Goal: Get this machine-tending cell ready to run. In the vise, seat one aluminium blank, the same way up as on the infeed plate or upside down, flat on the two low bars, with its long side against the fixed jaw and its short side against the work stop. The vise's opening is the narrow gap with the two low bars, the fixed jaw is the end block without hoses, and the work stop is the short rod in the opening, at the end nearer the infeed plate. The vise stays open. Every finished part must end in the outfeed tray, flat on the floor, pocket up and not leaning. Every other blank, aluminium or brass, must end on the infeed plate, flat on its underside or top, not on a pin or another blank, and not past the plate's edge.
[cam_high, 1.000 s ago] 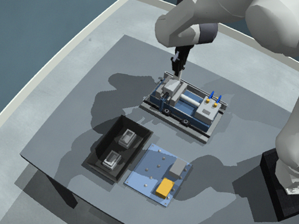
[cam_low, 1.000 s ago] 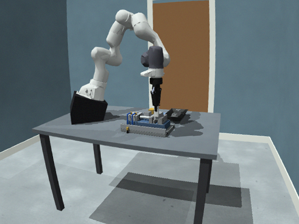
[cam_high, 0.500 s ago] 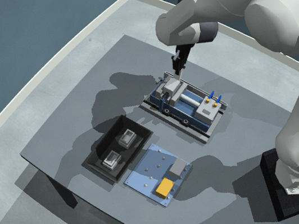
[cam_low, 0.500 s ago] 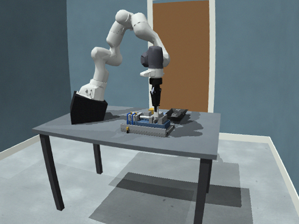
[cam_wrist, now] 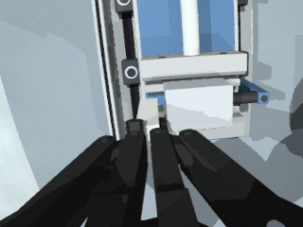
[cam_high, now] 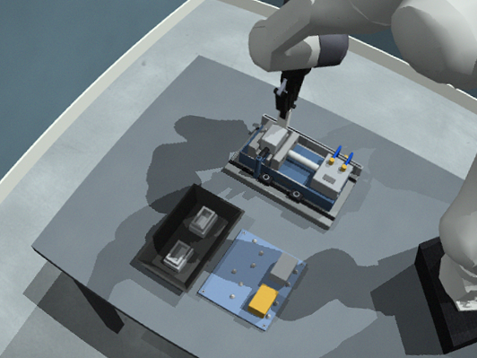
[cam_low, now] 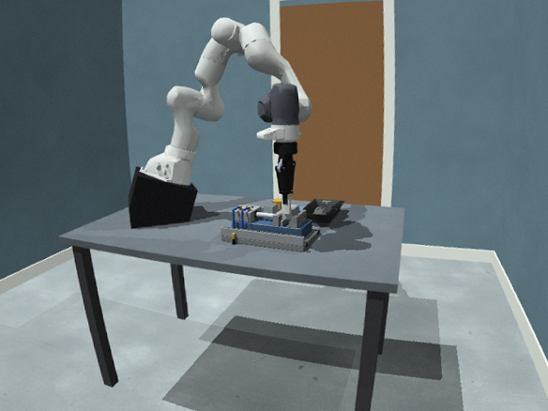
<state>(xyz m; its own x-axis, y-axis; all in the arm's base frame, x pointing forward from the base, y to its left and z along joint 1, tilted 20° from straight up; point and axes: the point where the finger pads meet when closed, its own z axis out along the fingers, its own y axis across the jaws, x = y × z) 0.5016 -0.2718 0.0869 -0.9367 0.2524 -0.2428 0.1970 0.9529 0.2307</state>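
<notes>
Right now my hand is 40 mm short of the fixed jaw, 40 mm to the right of it and 60 mm above it. From my hand the other things lie so: vise 60 mm behind, 60 mm to the left, 100 mm below; then vise hose block 150 mm behind, 80 mm to the left, 60 mm below; then moving jaw 30 mm behind, 50 mm to the left, 60 mm below.
</notes>
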